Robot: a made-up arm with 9 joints.
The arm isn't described. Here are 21 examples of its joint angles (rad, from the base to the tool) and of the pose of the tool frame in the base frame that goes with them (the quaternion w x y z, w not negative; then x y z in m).
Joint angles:
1: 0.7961 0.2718 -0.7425 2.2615 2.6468 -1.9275 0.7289 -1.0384 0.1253
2: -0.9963 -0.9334 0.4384 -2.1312 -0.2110 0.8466 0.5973 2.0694 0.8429
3: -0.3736 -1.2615 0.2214 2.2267 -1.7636 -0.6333 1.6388 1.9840 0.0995
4: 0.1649 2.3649 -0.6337 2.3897 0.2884 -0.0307 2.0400 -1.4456 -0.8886
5: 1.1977 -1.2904 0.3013 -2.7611 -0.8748 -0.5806 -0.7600 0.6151 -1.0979
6: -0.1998 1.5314 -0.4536 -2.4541 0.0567 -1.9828 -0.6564 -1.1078 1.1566
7: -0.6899 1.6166 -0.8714 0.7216 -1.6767 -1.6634 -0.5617 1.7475 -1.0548
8: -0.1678 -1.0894 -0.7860 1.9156 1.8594 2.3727 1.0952 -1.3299 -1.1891
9: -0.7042 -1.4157 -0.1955 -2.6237 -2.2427 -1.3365 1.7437 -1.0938 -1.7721
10: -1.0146 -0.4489 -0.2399 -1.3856 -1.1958 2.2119 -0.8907 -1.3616 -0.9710
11: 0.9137 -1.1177 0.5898 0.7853 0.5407 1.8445 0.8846 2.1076 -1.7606
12: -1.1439 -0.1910 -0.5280 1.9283 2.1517 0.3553 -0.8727 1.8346 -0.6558
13: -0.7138 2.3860 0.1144 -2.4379 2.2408 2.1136 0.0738 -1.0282 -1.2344
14: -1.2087 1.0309 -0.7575 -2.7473 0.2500 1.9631 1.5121 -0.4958 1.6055
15: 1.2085 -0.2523 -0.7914 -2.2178 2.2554 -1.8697 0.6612 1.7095 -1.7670
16: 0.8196 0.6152 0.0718 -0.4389 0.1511 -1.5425 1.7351 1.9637 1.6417
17: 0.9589 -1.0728 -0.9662 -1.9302 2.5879 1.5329 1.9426 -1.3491 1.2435
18: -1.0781 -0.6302 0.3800 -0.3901 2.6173 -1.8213 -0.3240 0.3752 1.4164
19: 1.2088 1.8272 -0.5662 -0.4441 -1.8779 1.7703 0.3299 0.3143 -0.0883
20: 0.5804 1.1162 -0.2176 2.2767 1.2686 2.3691 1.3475 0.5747 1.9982
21: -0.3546 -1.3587 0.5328 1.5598 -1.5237 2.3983 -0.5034 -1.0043 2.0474
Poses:
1: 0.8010 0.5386 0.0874 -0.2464 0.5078 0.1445 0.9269
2: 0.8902 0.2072 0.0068 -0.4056 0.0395 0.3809 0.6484
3: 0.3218 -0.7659 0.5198 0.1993 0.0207 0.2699 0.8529
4: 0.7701 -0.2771 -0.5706 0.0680 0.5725 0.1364 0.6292
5: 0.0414 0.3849 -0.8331 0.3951 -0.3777 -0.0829 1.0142
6: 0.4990 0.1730 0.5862 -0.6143 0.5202 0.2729 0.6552
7: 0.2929 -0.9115 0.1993 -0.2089 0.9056 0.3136 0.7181
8: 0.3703 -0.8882 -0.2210 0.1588 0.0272 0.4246 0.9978
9: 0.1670 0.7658 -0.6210 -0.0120 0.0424 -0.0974 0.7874
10: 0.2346 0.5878 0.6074 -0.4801 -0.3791 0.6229 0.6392
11: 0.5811 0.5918 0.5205 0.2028 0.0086 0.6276 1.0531
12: 0.9232 0.3665 -0.1105 -0.0334 0.5018 0.6031 0.6456
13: 0.2938 -0.7074 -0.5721 0.2932 0.5254 0.2448 0.7459
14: 0.1287 -0.4551 0.1570 0.8670 0.0358 0.3498 0.6294
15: 0.1346 -0.9548 -0.0469 -0.2608 0.1352 0.1810 0.9271
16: 0.1522 -0.8655 -0.2863 -0.3818 0.4820 0.1871 1.5585
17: 0.6539 -0.0465 0.0535 0.7532 -0.2353 0.5590 0.5174
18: 0.6900 -0.2587 0.4225 -0.5277 -0.0910 0.3335 0.1837
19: 0.3906 -0.7609 0.2492 0.4543 0.7707 0.0323 0.9398
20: 0.7798 -0.2270 0.5821 0.0386 0.6615 0.3222 0.5094
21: 0.3323 0.0242 -0.9005 -0.2794 -0.2756 0.8247 0.9729
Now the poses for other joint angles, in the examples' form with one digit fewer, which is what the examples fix.
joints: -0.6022 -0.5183 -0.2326 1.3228 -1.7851 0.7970 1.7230 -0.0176 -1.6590
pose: 0.805 -0.101 -0.498 -0.306 0.147 0.533 0.991
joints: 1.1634 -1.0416 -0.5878 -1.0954 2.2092 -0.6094 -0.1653 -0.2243 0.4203
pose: 0.601 0.789 -0.106 0.071 -0.053 0.486 0.991
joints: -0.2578 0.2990 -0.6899 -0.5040 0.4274 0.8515 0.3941 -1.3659 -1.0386
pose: 0.441 0.478 -0.643 -0.404 0.063 0.427 0.941
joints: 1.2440 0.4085 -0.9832 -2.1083 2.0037 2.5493 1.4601 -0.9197 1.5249
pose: 0.264 -0.137 -0.504 0.811 -0.312 0.100 0.713
